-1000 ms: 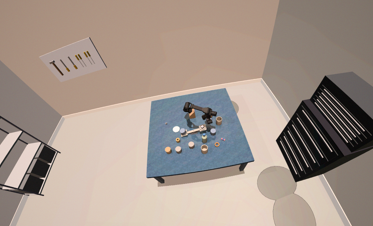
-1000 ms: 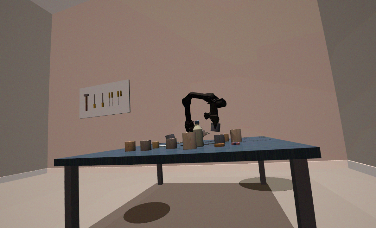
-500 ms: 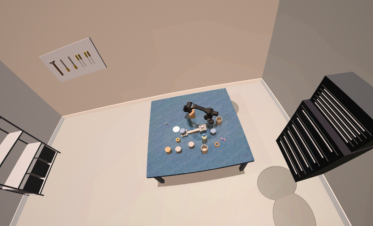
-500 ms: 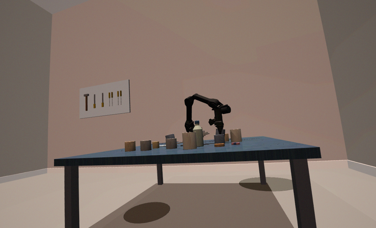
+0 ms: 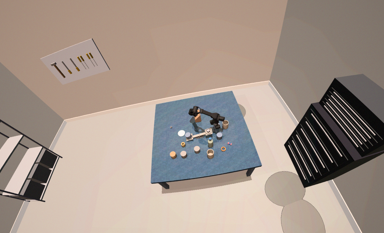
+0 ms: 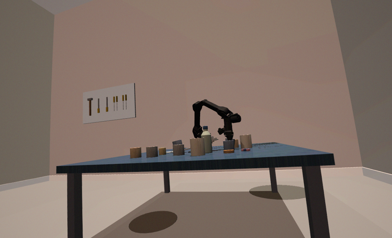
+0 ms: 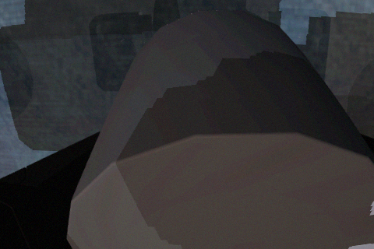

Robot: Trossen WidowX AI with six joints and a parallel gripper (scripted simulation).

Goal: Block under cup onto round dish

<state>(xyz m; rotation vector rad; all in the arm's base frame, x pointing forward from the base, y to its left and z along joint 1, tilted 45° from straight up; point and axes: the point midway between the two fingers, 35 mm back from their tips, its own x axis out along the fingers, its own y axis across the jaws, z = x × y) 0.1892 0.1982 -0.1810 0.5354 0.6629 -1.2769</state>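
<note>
The block lies 110 mm to the right of my gripper tip, 100 mm ahead of it and 50 mm above it. Also, from my gripper tip: white round dish: 480 mm to the right, 60 mm ahead, 30 mm below; then pale bottle: 270 mm ahead, 90 mm to the right, 80 mm above; then pink eraser: 260 mm ahead, 150 mm to the left, 30 mm below.
</note>
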